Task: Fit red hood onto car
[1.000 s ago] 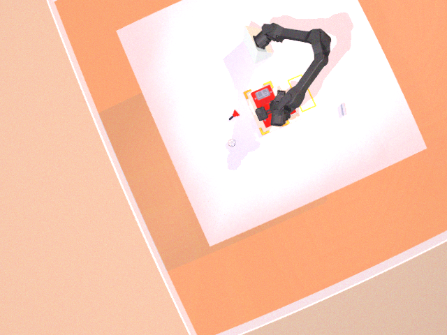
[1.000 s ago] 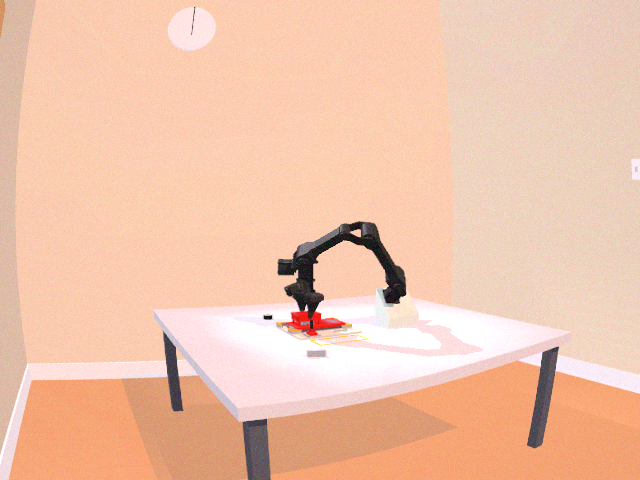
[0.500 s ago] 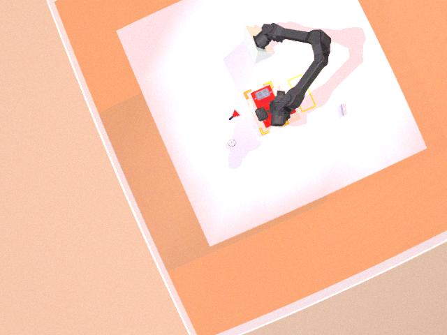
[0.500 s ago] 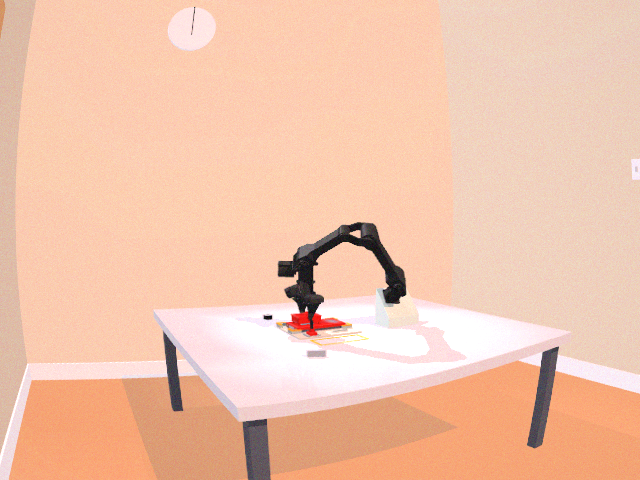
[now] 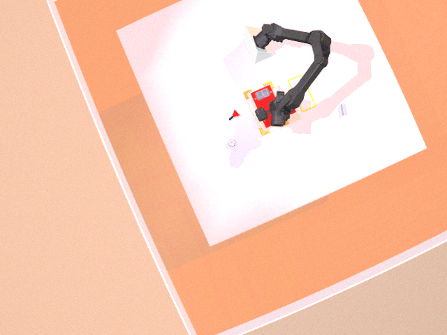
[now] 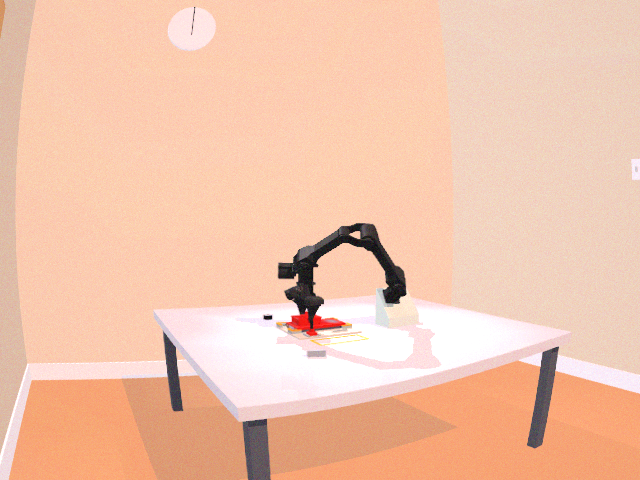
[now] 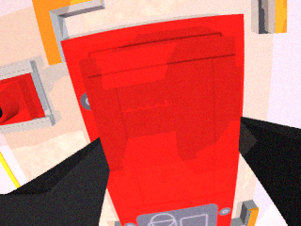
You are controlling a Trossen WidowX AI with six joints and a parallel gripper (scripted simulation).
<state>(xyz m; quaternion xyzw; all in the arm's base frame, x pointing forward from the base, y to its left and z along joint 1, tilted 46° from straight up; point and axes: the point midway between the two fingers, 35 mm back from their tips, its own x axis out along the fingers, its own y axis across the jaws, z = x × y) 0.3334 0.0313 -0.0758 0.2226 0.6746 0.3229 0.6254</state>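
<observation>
Right now my gripper tip is 10 mm below the hood. Also, from my gripper tip: grey engine block (10 mm to the left, 10 mm below); black wheel (90 mm ahead, 240 mm to the right, 30 mm below).
</observation>
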